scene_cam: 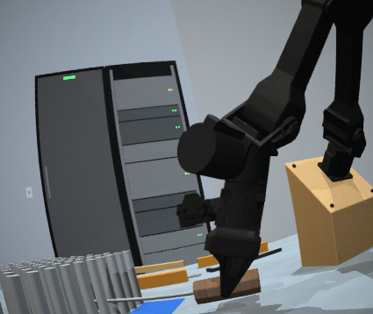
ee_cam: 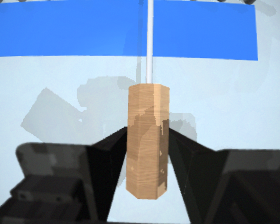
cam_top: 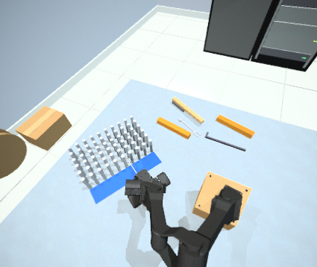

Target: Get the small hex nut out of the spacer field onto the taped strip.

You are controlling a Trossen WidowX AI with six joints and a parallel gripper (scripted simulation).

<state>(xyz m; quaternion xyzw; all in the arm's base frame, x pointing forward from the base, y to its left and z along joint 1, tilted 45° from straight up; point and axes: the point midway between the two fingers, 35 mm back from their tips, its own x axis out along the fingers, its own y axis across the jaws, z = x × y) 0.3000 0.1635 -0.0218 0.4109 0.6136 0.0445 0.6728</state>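
The blue taped strip lies 14 cm ahead of my gripper tip, 3 cm below it and 2 cm to the right of it. Also, from my gripper tip: small wrench (46 cm to the right, 2 cm below, 1 cm behind); hex nut (27 cm ahead, 13 cm to the right, 2 cm below); hook tool (9 cm ahead, 5 cm to the right).
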